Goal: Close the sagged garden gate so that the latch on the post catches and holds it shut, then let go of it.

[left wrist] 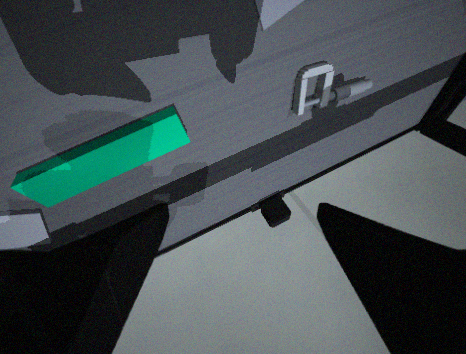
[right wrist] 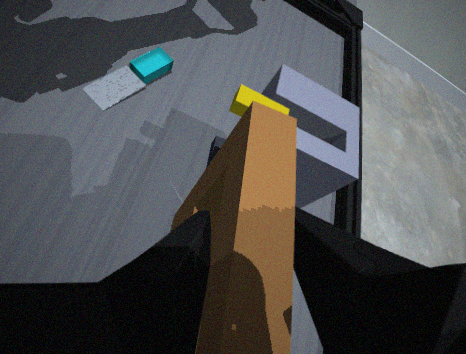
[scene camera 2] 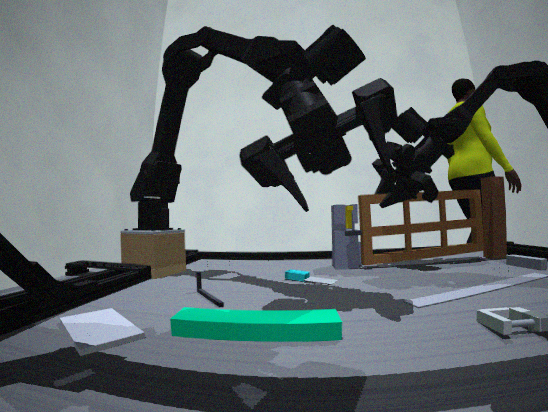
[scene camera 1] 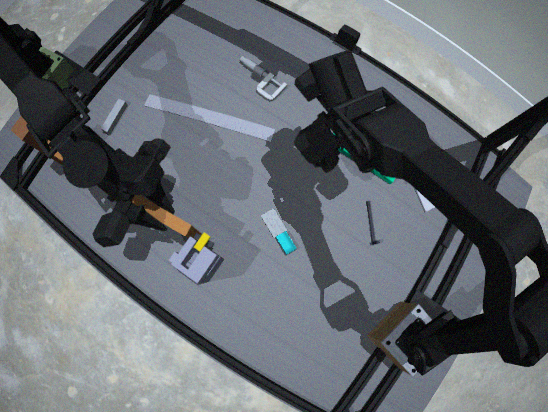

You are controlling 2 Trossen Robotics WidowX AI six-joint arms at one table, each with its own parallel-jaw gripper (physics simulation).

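Seen in the pictures: left gripper, fingertip midpoint: (left wrist: 243,210) (scene camera 2: 348,189); right gripper, fingertip midpoint: (right wrist: 247,219) (scene camera 2: 376,204) (scene camera 1: 169,221); left arm's base at its link origin: (scene camera 2: 153,230) (scene camera 1: 416,341); right arm's base at its link origin: (scene camera 1: 38,67).
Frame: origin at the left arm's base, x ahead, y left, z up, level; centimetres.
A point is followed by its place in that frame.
Note:
The brown gate (scene camera 1: 172,223) {z 6.7, x 44.0, y 17.4 cm} (scene camera 2: 365,235) {z -1.9, x 42.5, y 15.5 cm} (right wrist: 270,160) {z 6.7, x 43.7, y 17.0 cm} stands upright between its brown hinge post (scene camera 2: 493,220) {z 0.1, x 74.7, y 26.2 cm} and the grey latch post (scene camera 1: 203,267) {z 4.8, x 35.8, y 18.3 cm} (scene camera 2: 341,240) {z -2.9, x 37.3, y 15.7 cm} (right wrist: 325,102) {z 4.8, x 36.3, y 18.6 cm}. Its free end is close beside the latch post, by the yellow latch piece (scene camera 1: 202,242) {z 4.4, x 39.0, y 15.8 cm} (scene camera 2: 349,217) {z 2.0, x 39.1, y 16.3 cm} (right wrist: 260,102) {z 4.4, x 39.1, y 15.6 cm}; whether the latch has caught cannot be told. My right gripper (scene camera 2: 382,199) {z 4.7, x 45.1, y 17.8 cm} (right wrist: 247,219) {z 4.7, x 45.1, y 17.8 cm} is shut on the gate's top rail, a finger against each side. My left gripper (scene camera 2: 350,190) {z 4.6, x 41.2, y -16.6 cm} (left wrist: 243,210) {z 4.6, x 41.2, y -16.6 cm} is open and empty, high above the table; in scene camera 1 its fingertips are hidden.
A green block (scene camera 2: 255,327) {z -7.8, x 33.3, y -21.7 cm} (left wrist: 105,160) {z -7.4, x 32.4, y -19.7 cm}, a grey clamp (scene camera 1: 271,87) {z -8.5, x 58.4, y -15.9 cm} (left wrist: 314,87) {z -8.9, x 58.5, y -15.9 cm}, a pale strip (scene camera 1: 210,117) {z -9.0, x 60.5, y -1.5 cm}, a dark hex key (scene camera 1: 370,222) {z -8.7, x 21.8, y -11.1 cm}, a cyan-and-white piece (scene camera 1: 285,242) {z -7.7, x 30.5, y 4.5 cm} (right wrist: 151,65) {z -7.7, x 30.9, y 4.7 cm} and a white tile (scene camera 2: 102,327) {z -8.6, x 19.0, y -27.1 cm} lie on the table. A person (scene camera 2: 470,140) stands behind.

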